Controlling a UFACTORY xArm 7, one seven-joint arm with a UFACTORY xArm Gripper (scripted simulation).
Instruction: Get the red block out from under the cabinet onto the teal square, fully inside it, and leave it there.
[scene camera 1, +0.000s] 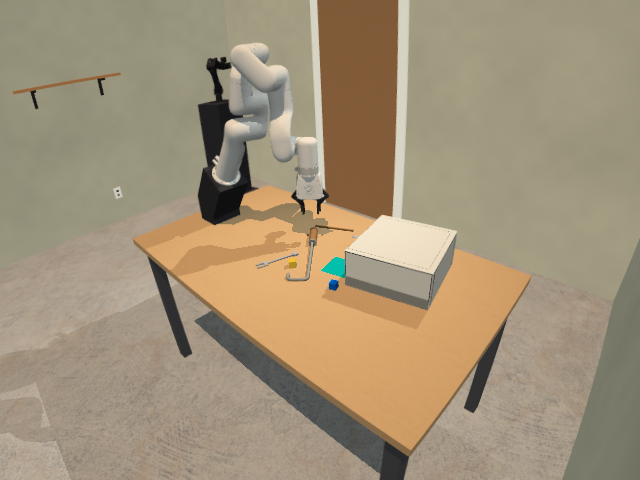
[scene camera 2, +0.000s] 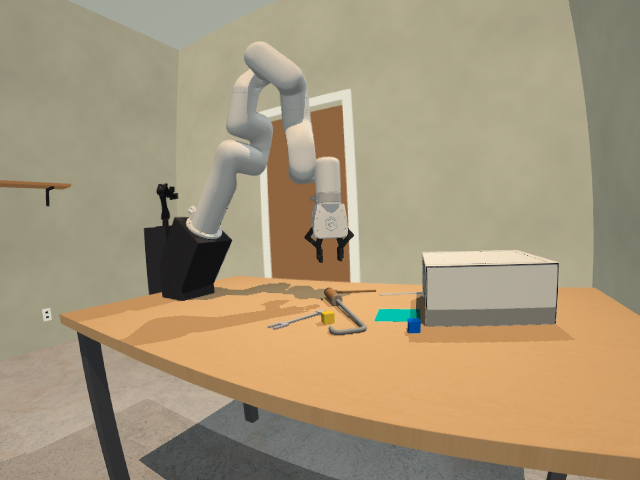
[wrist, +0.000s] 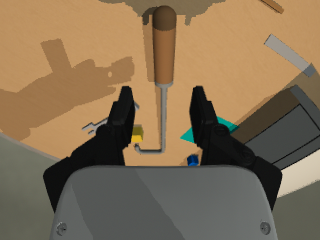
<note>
In view: my gripper (scene camera 2: 330, 261).
My gripper is seen too in scene camera 1 (scene camera 1: 311, 213) and in the wrist view (wrist: 162, 98).
</note>
